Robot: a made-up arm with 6 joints.
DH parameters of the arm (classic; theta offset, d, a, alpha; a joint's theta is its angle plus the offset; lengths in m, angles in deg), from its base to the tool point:
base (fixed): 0 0.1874 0 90
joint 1: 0 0.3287 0.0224 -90
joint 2: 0 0.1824 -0.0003 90
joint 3: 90 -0.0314 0.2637 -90
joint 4: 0 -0.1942 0.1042 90
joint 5: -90 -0.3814 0.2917 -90
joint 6: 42.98 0 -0.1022 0
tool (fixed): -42.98 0.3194 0 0
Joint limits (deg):
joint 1: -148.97..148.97
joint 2: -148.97..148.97
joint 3: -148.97..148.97
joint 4: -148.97..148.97
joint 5: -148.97..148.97
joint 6: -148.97..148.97
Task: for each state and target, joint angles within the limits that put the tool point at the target. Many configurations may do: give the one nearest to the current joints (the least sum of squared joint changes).
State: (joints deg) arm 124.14 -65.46 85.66 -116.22 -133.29 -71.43
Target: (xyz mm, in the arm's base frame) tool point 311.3 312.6 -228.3
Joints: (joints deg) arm 146.36 -50.60 108.56 -123.98 -138.13 -77.61
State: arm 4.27 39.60 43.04 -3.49 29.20 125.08
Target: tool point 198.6 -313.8 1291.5
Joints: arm -35.49 44.89 39.64 0.01 41.88 108.81
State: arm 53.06 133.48 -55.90 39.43 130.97 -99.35
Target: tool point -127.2 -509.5 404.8
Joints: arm 72.89 142.82 -50.99 78.53 148.97 -73.85
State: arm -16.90 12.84 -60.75 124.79 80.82 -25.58
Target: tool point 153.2 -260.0 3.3
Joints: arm 2.62 0.49 -15.70 140.42 27.55 -23.84
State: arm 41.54 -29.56 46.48 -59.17 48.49 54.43
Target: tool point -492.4 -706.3 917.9
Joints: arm 17.64 -16.67 28.86 -77.63 44.08 52.34
